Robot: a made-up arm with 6 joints.
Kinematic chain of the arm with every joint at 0, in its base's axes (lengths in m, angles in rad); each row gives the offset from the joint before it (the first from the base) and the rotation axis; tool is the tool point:
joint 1: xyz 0 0 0.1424 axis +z
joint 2: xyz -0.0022 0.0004 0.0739 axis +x
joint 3: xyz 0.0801 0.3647 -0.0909 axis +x
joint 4: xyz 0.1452 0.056 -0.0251 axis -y
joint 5: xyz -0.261 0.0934 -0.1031 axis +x
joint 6: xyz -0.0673 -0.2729 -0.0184 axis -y
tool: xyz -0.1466 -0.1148 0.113
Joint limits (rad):
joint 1: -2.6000..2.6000
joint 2: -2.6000..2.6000
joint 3: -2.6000..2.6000
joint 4: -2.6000..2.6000
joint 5: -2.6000..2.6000
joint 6: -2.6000..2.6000
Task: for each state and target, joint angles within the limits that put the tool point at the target. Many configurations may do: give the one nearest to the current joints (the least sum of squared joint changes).
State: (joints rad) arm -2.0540 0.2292 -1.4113 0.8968 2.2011 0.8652
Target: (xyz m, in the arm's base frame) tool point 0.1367 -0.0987 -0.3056
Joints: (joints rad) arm -2.0963 0.8753 -1.6003 0.5746 2.1167 0.8142
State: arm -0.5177 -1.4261 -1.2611 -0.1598 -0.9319 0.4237
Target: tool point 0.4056 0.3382 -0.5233
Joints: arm -0.6535 -0.9713 -1.2596 -0.8796 -1.2641 0.3365
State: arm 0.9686 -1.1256 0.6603 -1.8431 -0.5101 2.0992
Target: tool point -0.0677 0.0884 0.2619
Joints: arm 1.0258 -1.2640 0.3775 -1.6445 -0.2405 2.1724
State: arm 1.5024 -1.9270 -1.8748 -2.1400 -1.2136 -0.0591
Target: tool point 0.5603 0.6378 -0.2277
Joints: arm 1.4547 -1.9489 -1.8379 -2.0301 -1.2762 -0.0010
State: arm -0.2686 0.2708 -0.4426 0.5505 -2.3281 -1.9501
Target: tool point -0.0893 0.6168 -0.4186
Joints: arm 0.2184 -0.2350 -0.5695 0.5844 -2.5420 -1.7123
